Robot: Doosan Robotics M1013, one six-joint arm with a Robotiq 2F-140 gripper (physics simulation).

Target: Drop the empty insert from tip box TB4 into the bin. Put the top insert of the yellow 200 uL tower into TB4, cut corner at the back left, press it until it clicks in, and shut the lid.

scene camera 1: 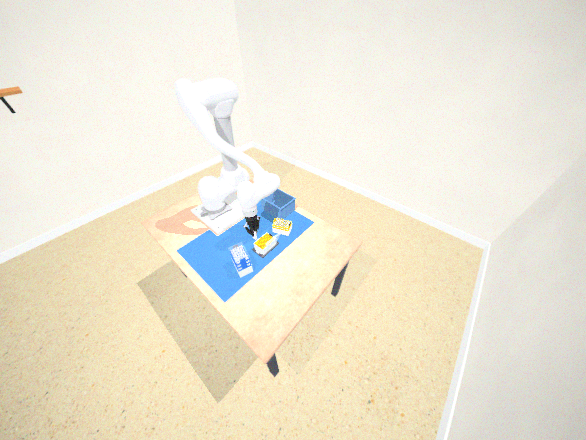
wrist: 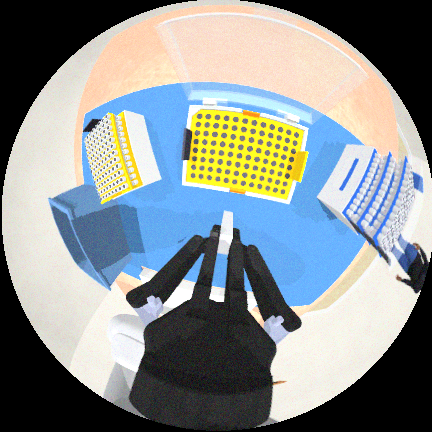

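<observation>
Tip box TB4 point(scene camera 1: 265, 248) point(wrist: 240, 191) is a white box on the blue mat, its clear lid point(wrist: 260, 55) open on the far side in the wrist view. A yellow insert point(scene camera 1: 265, 241) point(wrist: 245, 152) with rows of dark, tipless holes lies in it; its cut corner is at the upper left in the wrist view. My gripper point(scene camera 1: 255, 236) point(wrist: 226, 218) is shut and empty, above the mat and on the near side of TB4 in the wrist view. The yellow 200 uL tower point(scene camera 1: 282, 227) point(wrist: 116, 160) holds tips in stacked yellow inserts, left of TB4 in the wrist view. The blue bin point(scene camera 1: 280, 205) point(wrist: 100, 235) is open-topped.
A white rack with blue tip inserts point(scene camera 1: 241, 260) point(wrist: 377, 192) stands right of TB4 in the wrist view. The blue mat point(scene camera 1: 220, 280) point(wrist: 200, 215) lies on the wooden table point(scene camera 1: 290, 290). A person point(wrist: 415, 270) shows at the right edge of the wrist view.
</observation>
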